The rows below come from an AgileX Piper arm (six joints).
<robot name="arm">
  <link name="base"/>
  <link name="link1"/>
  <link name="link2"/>
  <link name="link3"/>
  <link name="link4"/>
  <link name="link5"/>
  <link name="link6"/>
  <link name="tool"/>
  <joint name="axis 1" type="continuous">
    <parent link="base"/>
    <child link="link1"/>
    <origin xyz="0 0 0.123"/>
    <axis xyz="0 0 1"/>
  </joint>
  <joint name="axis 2" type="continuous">
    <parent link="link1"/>
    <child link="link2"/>
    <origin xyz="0 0 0"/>
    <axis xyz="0 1 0"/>
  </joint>
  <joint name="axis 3" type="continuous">
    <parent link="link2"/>
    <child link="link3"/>
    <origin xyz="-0.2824 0 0.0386"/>
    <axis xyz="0 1 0"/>
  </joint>
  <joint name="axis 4" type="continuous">
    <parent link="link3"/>
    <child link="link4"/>
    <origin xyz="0.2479 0 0.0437"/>
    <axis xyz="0.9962 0 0.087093"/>
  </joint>
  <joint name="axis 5" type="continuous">
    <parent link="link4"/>
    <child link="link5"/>
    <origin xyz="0 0 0"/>
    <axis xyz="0 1 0"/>
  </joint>
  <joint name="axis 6" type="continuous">
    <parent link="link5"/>
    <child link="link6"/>
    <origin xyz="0.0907 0 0.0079"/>
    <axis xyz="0.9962 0 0.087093"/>
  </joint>
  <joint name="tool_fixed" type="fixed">
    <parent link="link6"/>
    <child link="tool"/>
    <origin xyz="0 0 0" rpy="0 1.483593 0"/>
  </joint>
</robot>
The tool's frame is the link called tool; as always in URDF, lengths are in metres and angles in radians. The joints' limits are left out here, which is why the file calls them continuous.
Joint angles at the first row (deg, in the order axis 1, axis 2, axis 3, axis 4, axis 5, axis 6):
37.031 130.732 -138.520 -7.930 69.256 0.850
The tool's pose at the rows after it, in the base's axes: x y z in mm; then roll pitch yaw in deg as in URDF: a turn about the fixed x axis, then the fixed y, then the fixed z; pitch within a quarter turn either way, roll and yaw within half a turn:
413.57 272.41 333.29 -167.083 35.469 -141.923
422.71 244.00 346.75 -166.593 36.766 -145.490
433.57 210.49 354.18 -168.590 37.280 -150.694
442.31 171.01 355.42 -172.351 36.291 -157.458
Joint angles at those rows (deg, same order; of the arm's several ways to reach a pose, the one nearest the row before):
35.452 128.418 -138.229 -12.181 69.315 2.180
32.223 126.540 -137.687 -12.863 69.449 2.710
27.876 124.874 -136.459 -11.267 69.450 2.843
22.610 122.680 -133.220 -8.215 69.449 2.957

